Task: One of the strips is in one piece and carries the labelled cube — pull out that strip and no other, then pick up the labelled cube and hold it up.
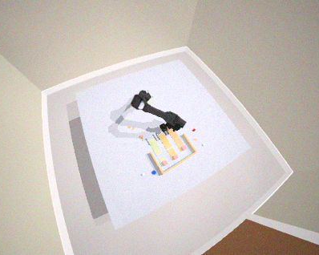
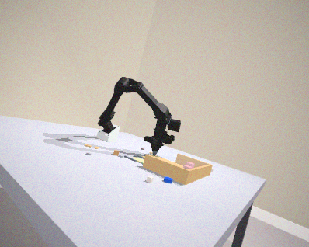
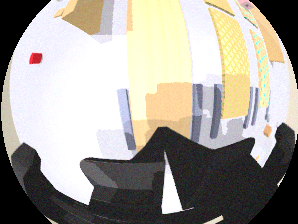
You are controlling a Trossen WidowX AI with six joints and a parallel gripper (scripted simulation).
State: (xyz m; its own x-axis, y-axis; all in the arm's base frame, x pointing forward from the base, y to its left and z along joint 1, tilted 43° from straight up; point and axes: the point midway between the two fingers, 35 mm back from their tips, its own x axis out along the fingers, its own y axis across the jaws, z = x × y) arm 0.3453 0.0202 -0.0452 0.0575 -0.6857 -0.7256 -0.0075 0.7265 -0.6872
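Now: gripper tip 100 mm short of the pale yellow strip. From my gripper tip the other things lie so: blue disc: 290 mm to the right, 260 mm ahead; then small red piece: 180 mm to the left, 120 mm ahead, 10 mm above.
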